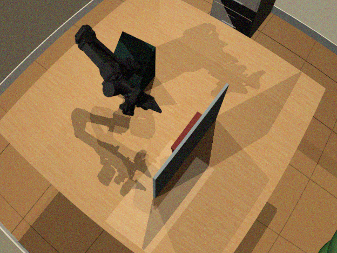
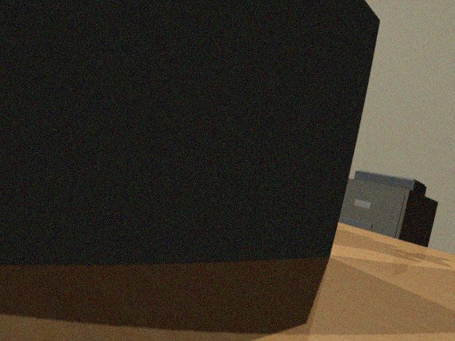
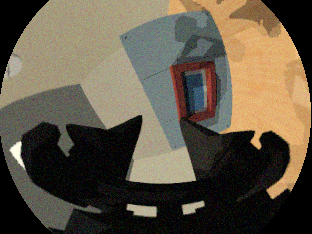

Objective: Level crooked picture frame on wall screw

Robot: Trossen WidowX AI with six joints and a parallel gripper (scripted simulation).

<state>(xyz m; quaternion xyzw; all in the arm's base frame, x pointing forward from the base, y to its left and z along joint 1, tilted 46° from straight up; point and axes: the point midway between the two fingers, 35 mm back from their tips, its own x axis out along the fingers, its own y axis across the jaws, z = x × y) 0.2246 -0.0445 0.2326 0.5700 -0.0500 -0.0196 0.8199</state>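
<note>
My gripper tip is now 13 cm short of the red picture frame, 11 cm above it and 1 cm to the right of it. The rest, counted from my gripper tip: grey wall panel: 14 cm ahead, 12 cm below.
</note>
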